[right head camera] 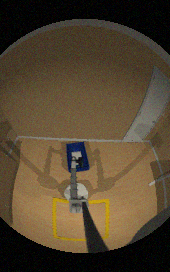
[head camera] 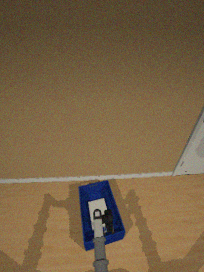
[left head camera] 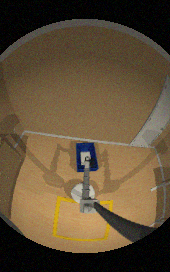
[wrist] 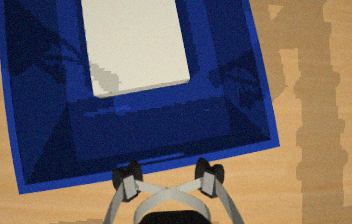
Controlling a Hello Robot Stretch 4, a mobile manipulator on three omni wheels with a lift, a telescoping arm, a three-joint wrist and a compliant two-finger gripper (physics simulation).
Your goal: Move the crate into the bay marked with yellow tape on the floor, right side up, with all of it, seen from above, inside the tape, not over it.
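Places are measured from the robot's base along level axes (x left, y back, z up), in millimetres.
Pixels of known places: gripper, between the fingertips: (right head camera: 80, 166) (head camera: 108, 233) (left head camera: 89, 167) (wrist: 168, 172).
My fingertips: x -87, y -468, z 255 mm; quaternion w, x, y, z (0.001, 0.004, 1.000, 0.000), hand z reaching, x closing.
For each thing: its top centre in the pictures, then the offset to it from my fingertips. "spot": a spot on its surface instead.
- blue crate, centre of its top: (head camera: 98, 205) (left head camera: 85, 154) (right head camera: 76, 154) dx +69, dy -283, dz -62 mm
- white block, centre of its top: (wrist: 131, 22) (head camera: 98, 211) (left head camera: 85, 157) dx +69, dy -283, dz -211 mm
- yellow tape, a spot on its surface: (left head camera: 56, 216) (right head camera: 54, 217) spot: dx +541, dy +1100, dz -281 mm
The blue crate (head camera: 95, 189) (left head camera: 78, 150) (right head camera: 70, 147) (wrist: 150, 120) stands upright on the floor, open side up, slightly turned, with a white block (wrist: 135, 45) lying inside. The bay of yellow tape (left head camera: 56, 216) (right head camera: 54, 217) lies apart from the crate, lower in both side head views, partly covered by the arm's mount. My gripper (wrist: 168, 172) is open, its two fingertips apart and overlapping the crate's near rim in the wrist view, with no object seen held between them. Whether the fingers touch the rim cannot be told. In the head camera view my wrist hides part of the crate.
A wall with a white baseboard (head camera: 50, 180) runs close behind the crate's far end. A white door (head camera: 195, 150) (left head camera: 155, 115) (right head camera: 150, 100) stands at the right. My round white base (left head camera: 77, 192) (right head camera: 82, 190) is between the crate and the tape. Arm shadows cross the floor.
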